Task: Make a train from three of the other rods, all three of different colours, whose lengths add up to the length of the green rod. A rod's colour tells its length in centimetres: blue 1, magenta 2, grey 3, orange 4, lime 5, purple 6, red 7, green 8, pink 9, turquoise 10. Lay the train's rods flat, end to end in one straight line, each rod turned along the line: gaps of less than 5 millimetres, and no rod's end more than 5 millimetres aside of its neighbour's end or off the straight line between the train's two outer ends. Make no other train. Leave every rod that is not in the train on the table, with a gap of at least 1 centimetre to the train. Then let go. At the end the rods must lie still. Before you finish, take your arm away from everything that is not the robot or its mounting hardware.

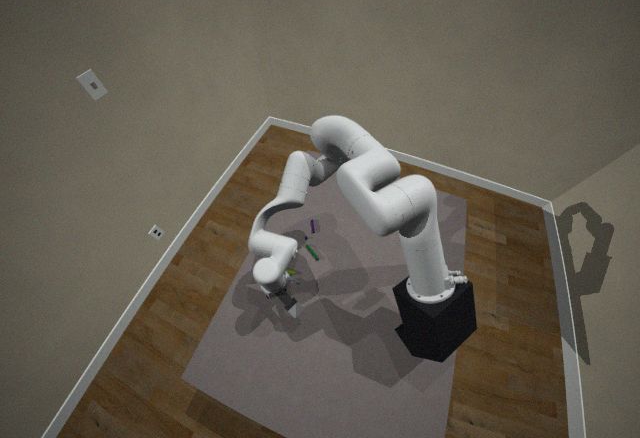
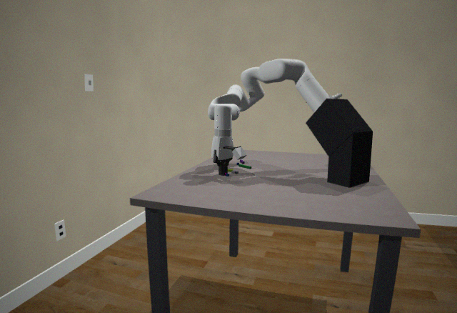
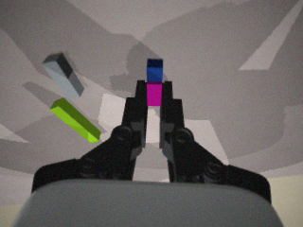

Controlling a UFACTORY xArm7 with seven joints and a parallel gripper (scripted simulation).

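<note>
Right now the magenta rod is 2 cm below my hand and 1 cm behind it. Round my hand: grey rod: 5 cm behind, 4 cm to the right, 2 cm below; green rod: 16 cm to the right, 10 cm behind, 2 cm below; lime rod: 7 cm to the right, 2 cm below, 2 cm behind.
</note>
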